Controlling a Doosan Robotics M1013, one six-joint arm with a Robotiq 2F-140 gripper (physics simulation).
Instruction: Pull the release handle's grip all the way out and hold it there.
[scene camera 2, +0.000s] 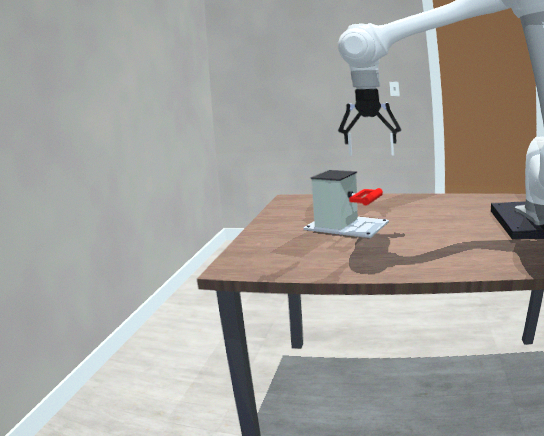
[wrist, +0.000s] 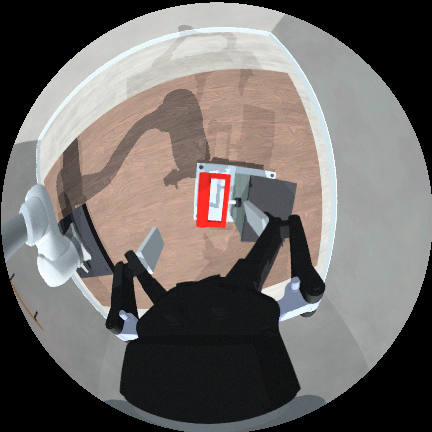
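The release handle's red grip (scene camera 2: 371, 200) (wrist: 203, 200), a rectangular loop, sticks out from the side of a grey-green box (scene camera 2: 334, 202) (wrist: 241, 220) with a dark top. A short dark stub joins the grip to the box. The box stands on a white base plate (scene camera 2: 320, 229) (wrist: 240, 167), and the grip hangs level above that plate. My gripper (scene camera 2: 371, 146) (wrist: 201, 223) is wide open and empty, pointing down. It is above the grip and apart from it. In the wrist view its right fingertip overlaps part of the box.
The box and plate stand on a brown wooden table (scene camera 2: 265, 265) (wrist: 135, 200). The arm's black base (scene camera 2: 505, 222) (wrist: 95, 250) is at the table's right in the scene view. A grey wall (scene camera 2: 115, 125) rises beyond the table's left end.
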